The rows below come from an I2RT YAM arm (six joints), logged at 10 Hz.
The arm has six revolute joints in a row. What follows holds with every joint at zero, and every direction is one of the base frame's. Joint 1 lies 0.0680 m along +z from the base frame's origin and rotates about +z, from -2.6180 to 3.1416 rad. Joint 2 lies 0.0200 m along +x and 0.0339 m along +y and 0.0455 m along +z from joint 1 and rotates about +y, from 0.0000 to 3.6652 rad. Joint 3 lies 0.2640 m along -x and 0.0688 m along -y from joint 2 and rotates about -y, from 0.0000 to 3.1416 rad. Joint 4 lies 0.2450 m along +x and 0.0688 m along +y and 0.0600 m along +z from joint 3 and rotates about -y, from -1.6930 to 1.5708 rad. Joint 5 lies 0.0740 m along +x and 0.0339 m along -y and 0.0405 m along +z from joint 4 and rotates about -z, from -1.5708 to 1.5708 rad. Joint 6 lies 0.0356 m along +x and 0.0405 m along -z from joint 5 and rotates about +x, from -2.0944 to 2.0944 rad. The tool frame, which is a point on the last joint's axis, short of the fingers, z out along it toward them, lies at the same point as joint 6; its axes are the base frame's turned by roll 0.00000, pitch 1.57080 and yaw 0.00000 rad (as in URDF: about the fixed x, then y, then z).
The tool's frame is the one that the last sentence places.
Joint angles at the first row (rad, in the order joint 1, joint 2, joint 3, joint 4, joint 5, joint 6):
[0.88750, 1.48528, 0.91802, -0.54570, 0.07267, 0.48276]
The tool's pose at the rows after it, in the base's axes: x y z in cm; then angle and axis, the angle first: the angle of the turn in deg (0 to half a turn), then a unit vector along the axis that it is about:
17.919, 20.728, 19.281, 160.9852, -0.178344, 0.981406, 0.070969
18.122, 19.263, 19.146, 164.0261, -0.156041, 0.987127, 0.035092
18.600, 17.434, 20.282, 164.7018, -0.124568, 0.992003, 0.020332
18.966, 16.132, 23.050, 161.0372, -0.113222, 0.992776, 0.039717
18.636, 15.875, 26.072, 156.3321, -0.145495, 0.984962, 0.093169
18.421, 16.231, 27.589, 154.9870, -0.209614, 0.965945, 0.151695
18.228, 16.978, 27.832, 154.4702, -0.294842, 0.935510, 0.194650
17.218, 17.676, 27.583, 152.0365, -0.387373, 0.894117, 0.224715
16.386, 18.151, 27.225, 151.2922, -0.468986, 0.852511, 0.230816
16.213, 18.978, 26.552, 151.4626, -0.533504, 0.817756, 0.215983
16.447, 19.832, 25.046, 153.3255, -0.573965, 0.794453, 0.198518
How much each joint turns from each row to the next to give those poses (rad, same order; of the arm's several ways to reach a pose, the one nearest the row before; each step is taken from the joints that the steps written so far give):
[-0.01641, 0.00152, 0.00229, -0.11178, 0.02861, 0.01105]
[-0.03927, -0.00458, 0.00151, -0.09039, 0.01717, 0.00879]
[-0.06105, -0.04196, 0.01261, -0.07822, 0.00877, 0.00305]
[-0.04845, -0.07819, 0.03854, -0.03739, -0.00458, -0.03014]
[-0.00725, -0.07858, 0.04157, 0.00994, -0.05722, -0.06867]
[0.00000, -0.02824, 0.02439, 0.02785, -0.11521, -0.10567]
[0.01223, -0.00114, -0.00227, 0.04425, -0.10909, -0.13770]
[0.03851, -0.02899, -0.04423, 0.07131, -0.06982, -0.14077]
[0.03166, -0.00995, -0.02292, 0.01755, -0.04234, -0.14191]
[0.02783, 0.03016, -0.00077, 0.00536, -0.00230, -0.12553]
[0.01644, 0.05456, -0.00988, 0.01334, 0.00460, -0.08771]

